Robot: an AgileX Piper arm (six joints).
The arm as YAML. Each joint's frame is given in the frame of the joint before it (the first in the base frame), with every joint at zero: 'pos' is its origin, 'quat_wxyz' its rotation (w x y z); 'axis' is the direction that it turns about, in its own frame. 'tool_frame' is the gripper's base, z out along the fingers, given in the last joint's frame.
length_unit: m
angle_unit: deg
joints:
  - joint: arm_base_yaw
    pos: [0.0, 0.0, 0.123]
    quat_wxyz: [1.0, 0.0, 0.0, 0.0]
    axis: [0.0, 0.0, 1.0]
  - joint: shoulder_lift
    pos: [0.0, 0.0, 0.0]
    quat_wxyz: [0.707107, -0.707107, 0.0, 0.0]
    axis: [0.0, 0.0, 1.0]
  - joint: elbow
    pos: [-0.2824, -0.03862, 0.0]
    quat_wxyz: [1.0, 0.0, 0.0, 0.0]
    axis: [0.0, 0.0, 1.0]
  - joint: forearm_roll
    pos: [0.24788, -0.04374, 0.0]
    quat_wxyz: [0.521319, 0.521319, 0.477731, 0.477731]
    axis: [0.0, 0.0, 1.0]
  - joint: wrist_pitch
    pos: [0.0, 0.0, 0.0]
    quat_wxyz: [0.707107, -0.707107, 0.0, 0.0]
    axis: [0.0, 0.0, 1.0]
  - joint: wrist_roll
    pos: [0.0, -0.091, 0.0]
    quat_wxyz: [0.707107, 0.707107, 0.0, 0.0]
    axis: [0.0, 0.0, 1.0]
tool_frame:
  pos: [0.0, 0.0, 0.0]
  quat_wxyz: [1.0, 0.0, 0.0, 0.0]
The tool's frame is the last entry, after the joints.
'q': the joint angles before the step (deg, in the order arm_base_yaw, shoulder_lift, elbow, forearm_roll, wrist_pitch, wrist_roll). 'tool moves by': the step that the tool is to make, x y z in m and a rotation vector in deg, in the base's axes. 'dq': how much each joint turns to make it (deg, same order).
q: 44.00, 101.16, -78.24, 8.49, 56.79, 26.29
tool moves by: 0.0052, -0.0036, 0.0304, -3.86, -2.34, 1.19
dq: 0.01, -0.45, -6.64, -5.01, 8.04, 0.90
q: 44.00, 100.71, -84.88, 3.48, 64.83, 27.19
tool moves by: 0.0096, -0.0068, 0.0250, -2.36, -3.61, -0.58
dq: -0.82, -0.12, -5.48, -4.39, 4.60, 0.49
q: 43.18, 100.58, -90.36, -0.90, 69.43, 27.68
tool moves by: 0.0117, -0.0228, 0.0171, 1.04, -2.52, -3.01
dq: -3.77, -2.07, -0.86, -0.67, 0.33, -0.76
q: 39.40, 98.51, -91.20, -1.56, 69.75, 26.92
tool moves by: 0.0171, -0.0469, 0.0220, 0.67, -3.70, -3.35
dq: -7.82, -3.54, -0.04, 0.00, 0.06, -4.74
